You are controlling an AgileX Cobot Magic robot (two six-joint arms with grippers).
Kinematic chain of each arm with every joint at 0, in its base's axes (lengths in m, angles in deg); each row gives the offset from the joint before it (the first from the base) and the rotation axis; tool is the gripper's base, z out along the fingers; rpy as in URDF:
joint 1: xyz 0 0 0.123 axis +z
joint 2: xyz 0 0 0 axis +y
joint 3: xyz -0.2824 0 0.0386 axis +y
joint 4: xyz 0.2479 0 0.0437 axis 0.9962 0 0.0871
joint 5: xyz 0 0 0 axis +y
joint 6: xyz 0.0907 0 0.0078 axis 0.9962 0 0.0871
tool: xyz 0 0 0 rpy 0 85 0
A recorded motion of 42 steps. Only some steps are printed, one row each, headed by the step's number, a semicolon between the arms.
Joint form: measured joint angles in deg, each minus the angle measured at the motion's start. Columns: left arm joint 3, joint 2, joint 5, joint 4, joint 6, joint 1; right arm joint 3, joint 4, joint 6, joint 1, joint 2, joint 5.
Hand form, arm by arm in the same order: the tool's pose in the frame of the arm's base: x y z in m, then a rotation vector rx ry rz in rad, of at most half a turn. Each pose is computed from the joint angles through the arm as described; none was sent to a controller.
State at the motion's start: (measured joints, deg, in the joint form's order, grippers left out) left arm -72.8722 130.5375 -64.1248 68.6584 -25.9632 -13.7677; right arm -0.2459 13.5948 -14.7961 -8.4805 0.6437 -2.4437
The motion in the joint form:
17: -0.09 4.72 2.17 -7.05 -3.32 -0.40; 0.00 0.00 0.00 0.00 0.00 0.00
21: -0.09 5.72 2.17 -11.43 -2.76 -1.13; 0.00 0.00 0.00 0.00 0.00 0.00
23: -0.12 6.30 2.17 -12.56 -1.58 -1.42; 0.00 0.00 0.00 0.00 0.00 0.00
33: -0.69 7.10 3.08 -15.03 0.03 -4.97; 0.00 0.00 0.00 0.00 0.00 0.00
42: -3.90 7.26 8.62 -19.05 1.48 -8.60; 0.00 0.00 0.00 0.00 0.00 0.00
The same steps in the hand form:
17: 0.4064 -0.1754 0.0797 0.9861 1.5275 -0.8417; 0.0559 -0.0092 0.2177 0.1001 1.4472 -0.1457
21: 0.4085 -0.1785 0.0749 0.9160 1.5444 -0.8384; 0.0559 -0.0092 0.2177 0.1001 1.4472 -0.1457
23: 0.4085 -0.1800 0.0712 0.9118 1.5429 -0.8274; 0.0559 -0.0092 0.2177 0.1001 1.4472 -0.1457
33: 0.4014 -0.2038 0.0673 0.9373 1.5303 -0.8343; 0.0559 -0.0092 0.2177 0.1001 1.4472 -0.1457
42: 0.4061 -0.2288 0.0727 0.9451 1.5406 -0.7698; 0.0559 -0.0092 0.2177 0.1001 1.4472 -0.1457

